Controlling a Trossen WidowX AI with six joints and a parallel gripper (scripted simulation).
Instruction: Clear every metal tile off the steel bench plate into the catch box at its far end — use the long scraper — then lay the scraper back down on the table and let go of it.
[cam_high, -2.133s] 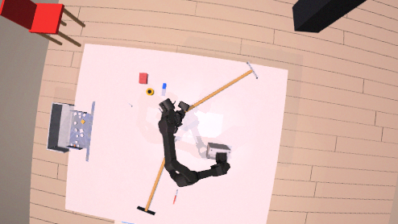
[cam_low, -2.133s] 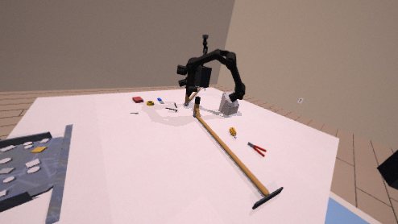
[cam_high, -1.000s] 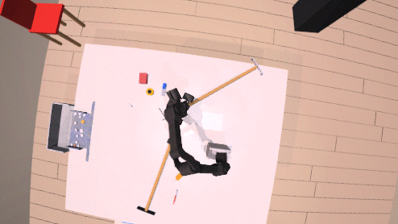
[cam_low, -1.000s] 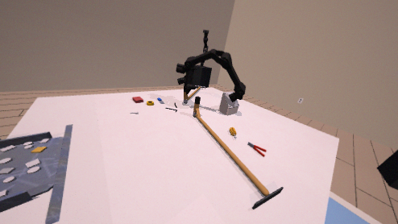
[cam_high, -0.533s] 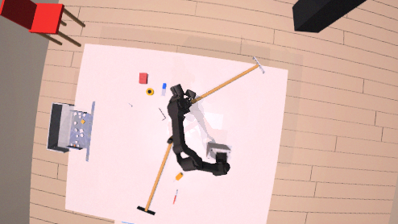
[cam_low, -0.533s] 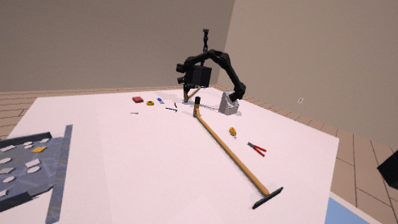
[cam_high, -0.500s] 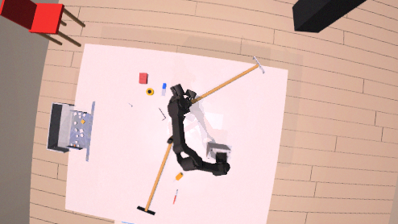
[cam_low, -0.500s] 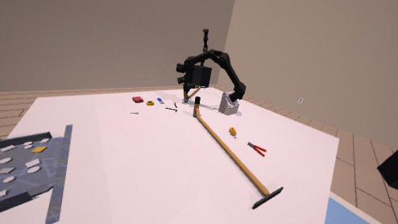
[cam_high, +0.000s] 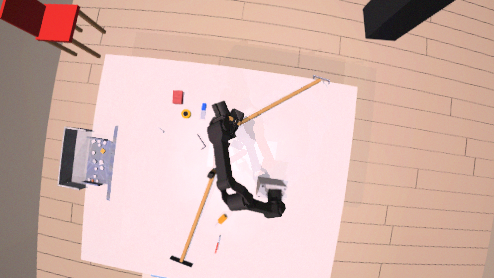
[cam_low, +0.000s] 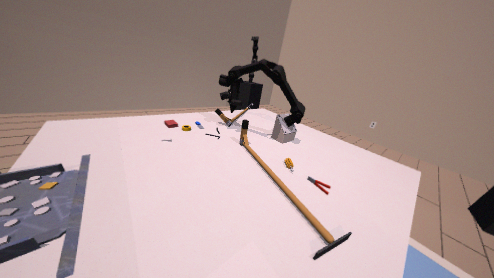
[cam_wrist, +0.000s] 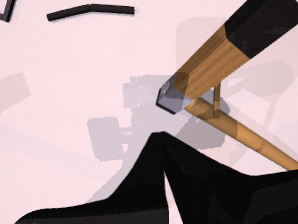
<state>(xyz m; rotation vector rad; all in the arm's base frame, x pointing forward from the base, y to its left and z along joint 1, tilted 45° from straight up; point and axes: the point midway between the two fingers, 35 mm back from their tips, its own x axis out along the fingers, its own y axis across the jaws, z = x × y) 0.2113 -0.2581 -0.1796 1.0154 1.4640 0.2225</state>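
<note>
Now: gripper tip 50 cm to the right of the yellow tool, 9 cm above it and 7 cm short of it. Also, from my gripper tip: hex key 17 cm ahead, 11 cm below, 7 cm to the left; yellow ring 26 cm ahead, 10 cm to the right, 10 cm below; blue-white piece 17 cm ahead, 12 cm to the right, 10 cm below.
</note>
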